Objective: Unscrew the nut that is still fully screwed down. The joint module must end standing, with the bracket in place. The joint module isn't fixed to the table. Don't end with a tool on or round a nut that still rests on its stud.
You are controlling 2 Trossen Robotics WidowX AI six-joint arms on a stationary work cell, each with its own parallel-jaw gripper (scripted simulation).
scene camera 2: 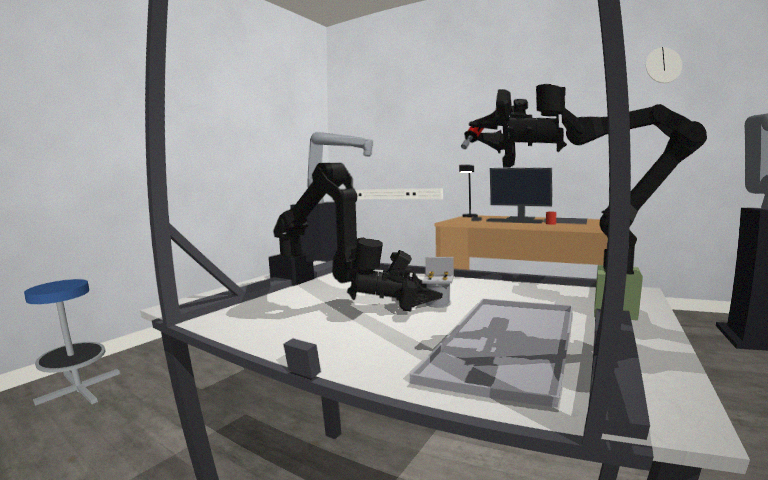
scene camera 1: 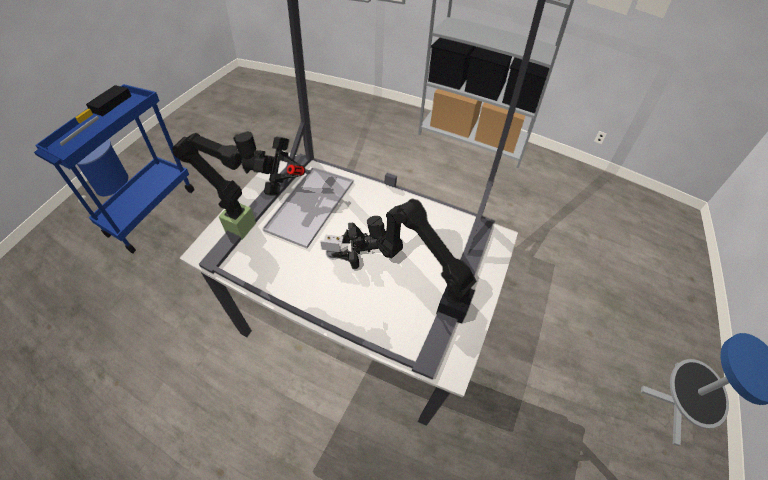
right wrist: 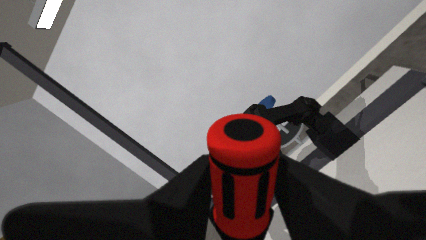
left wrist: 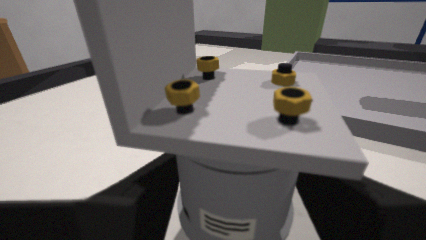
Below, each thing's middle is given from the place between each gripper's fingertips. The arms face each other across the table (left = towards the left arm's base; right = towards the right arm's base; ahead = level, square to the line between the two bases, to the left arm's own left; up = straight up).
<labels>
I see my right gripper (scene camera 2: 470, 129) 30 mm past the l-shaped bracket (scene camera 2: 438, 265), 110 mm to the right of it and 340 mm above it. Round my right hand: shallow grey tray (scene camera 2: 506, 346) 210 mm behind, 100 mm to the right, 410 mm below.
Right now my left hand is 10 mm short of the l-shaped bracket, 30 mm to the left of it and 40 mm below it. Also, from my left hand: shallow grey tray (170 mm behind, 240 mm to the right, 30 mm below).
</labels>
